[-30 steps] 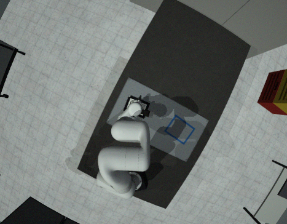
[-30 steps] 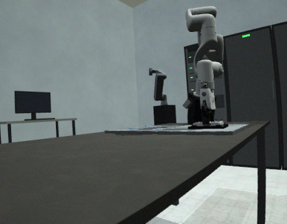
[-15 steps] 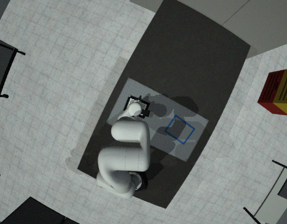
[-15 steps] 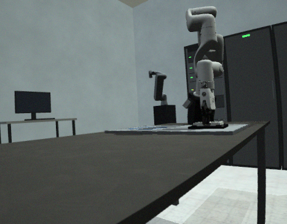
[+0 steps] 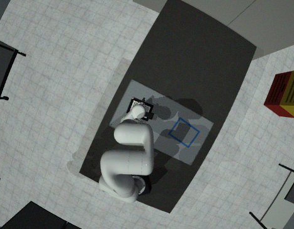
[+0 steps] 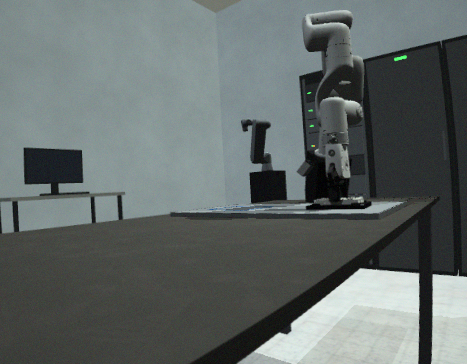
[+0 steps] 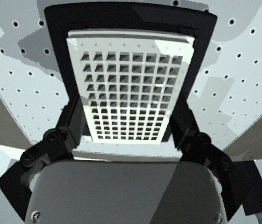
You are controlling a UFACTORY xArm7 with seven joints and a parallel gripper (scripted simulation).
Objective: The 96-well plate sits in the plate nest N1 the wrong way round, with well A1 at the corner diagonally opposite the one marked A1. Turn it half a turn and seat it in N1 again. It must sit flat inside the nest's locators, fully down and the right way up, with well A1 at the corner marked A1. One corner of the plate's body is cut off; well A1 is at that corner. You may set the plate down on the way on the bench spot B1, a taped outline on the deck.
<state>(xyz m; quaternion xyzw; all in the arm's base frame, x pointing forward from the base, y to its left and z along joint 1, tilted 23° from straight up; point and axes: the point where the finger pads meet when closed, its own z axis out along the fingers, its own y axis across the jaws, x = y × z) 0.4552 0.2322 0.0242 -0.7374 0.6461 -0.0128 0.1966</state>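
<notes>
My hand is 20 mm above the black plate nest N1. Also, from my hand: white 96-well plate (10 mm below).
</notes>
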